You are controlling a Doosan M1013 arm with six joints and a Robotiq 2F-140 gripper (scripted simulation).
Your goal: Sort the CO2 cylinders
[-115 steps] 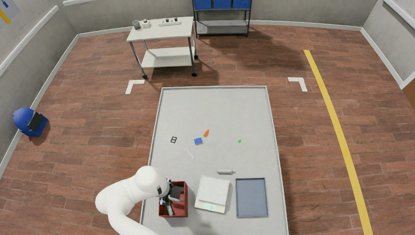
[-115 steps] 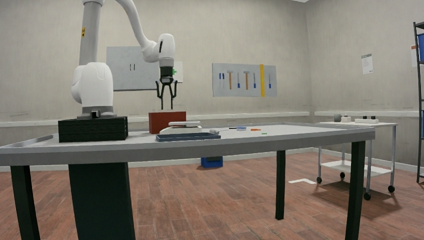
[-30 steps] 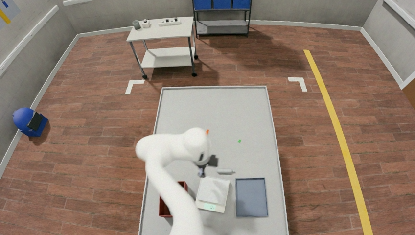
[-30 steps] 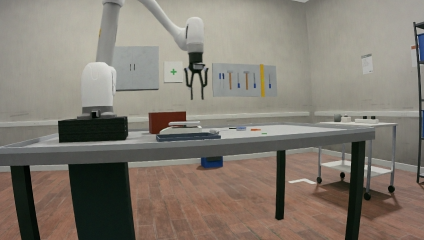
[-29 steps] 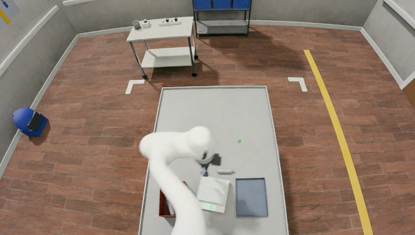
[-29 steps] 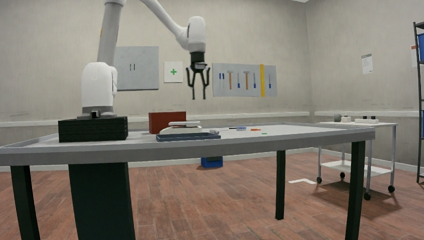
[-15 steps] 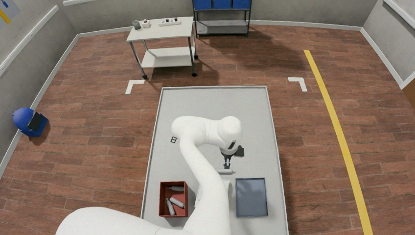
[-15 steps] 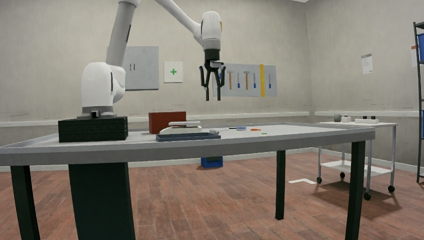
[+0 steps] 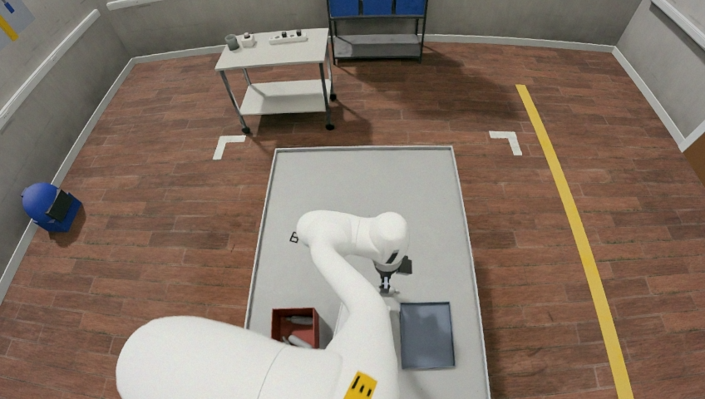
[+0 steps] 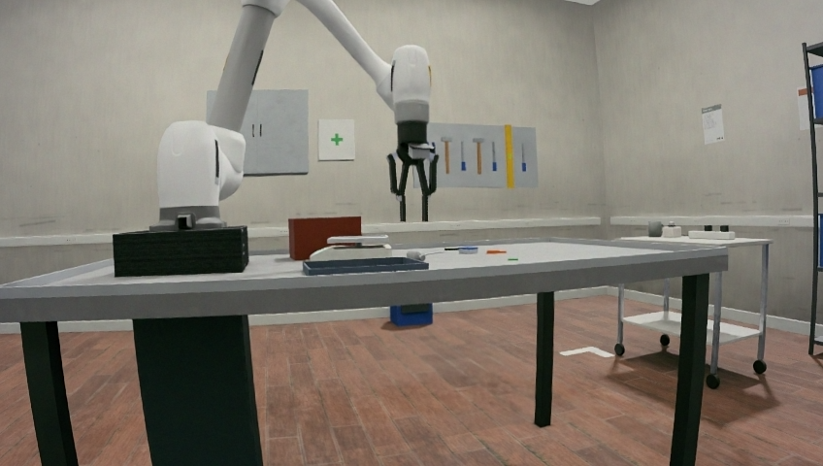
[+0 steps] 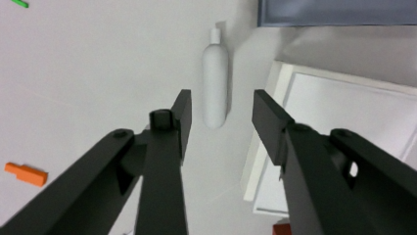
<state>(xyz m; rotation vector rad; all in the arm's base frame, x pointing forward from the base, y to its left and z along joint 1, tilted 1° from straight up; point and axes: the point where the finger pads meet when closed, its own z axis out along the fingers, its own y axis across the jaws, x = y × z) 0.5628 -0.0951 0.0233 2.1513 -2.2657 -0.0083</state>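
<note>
Right now the grey CO2 cylinder is 120 mm below my hand and 20 mm to the right of it. From my hand the other things lie so: blue-grey tray 170 mm behind, 150 mm to the right, 120 mm below; scale platform 130 mm behind, 80 mm to the left, 80 mm below; scale 140 mm behind, 90 mm below, 80 mm to the left.
</note>
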